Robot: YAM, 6 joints.
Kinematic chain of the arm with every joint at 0, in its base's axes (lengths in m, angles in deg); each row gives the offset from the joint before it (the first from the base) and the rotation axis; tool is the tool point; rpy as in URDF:
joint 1: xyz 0 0 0.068 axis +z
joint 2: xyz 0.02 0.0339 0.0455 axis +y
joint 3: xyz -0.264 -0.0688 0 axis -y
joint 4: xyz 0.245 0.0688 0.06 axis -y
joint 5: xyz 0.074 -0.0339 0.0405 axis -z
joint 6: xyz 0.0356 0 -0.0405 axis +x
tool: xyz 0 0 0 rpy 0 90 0
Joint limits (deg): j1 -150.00..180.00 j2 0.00..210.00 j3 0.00..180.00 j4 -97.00..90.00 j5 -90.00..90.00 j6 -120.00..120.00
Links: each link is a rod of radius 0.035 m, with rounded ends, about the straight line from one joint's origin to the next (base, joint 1, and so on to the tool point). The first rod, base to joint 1, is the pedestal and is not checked.
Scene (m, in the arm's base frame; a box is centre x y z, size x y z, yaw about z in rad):
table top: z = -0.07
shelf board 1: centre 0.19 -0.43 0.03 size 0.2 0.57 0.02 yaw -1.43
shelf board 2: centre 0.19 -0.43 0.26 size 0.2 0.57 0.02 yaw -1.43
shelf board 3: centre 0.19 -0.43 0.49 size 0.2 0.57 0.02 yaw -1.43
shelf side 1: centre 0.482 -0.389 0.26 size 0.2 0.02 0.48 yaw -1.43
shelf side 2: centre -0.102 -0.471 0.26 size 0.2 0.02 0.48 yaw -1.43
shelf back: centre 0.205 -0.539 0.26 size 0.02 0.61 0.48 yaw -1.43
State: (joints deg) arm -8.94 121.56 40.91 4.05 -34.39 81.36
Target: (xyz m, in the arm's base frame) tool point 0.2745 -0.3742 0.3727
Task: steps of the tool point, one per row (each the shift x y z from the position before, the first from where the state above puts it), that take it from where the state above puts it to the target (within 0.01 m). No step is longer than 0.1 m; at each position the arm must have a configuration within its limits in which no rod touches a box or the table.
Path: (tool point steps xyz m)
1: 0.0247 -0.0283 0.0632
2: 0.0067 -0.0273 0.0704
3: -0.0120 -0.0222 0.0737
4: -0.0299 -0.0127 0.0723
5: 0.0203 -0.0586 0.0311
6: 0.0086 -0.0649 0.0250
7: -0.0051 -0.0682 0.0187
8: -0.0196 -0.0682 0.0124

